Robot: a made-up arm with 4 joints.
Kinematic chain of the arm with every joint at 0, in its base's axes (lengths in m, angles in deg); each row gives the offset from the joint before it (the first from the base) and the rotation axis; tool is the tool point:
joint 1: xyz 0 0 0.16 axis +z
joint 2: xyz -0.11 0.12 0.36 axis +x
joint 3: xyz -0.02 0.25 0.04 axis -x
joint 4: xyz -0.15 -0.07 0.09 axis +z
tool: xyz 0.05 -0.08 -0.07
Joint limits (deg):
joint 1: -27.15..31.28
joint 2: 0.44..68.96
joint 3: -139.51..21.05
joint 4: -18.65..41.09
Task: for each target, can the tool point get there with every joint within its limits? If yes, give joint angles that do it. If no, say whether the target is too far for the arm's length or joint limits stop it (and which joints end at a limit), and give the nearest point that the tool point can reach.
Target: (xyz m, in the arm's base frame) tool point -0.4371 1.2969 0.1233
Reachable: no: too far | nearest point -0.1743 0.5170 0.4425 | short by 0.883 m
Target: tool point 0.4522 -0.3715 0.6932
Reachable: no: joint limits stop it (at a limit: joint 1, joint 2, joint 3) | nearest point -0.2164 -0.0542 0.6798 | short by 0.740 m
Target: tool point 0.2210 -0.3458 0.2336
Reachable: no: joint limits stop it (at a limit: joint 1, joint 2) | nearest point -0.2378 -0.0796 0.6605 | short by 0.681 m
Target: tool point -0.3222 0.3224 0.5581
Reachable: yes | joints 13.18 33.71 -94.98 -7.07
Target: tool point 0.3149 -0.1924 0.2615
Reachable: no: joint limits stop it (at a limit: joint 1, joint 2) | nearest point -0.0549 0.3333 0.4877 | short by 0.681 m
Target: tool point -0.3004 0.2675 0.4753
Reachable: yes | joints 14.39 14.64 -76.12 4.03
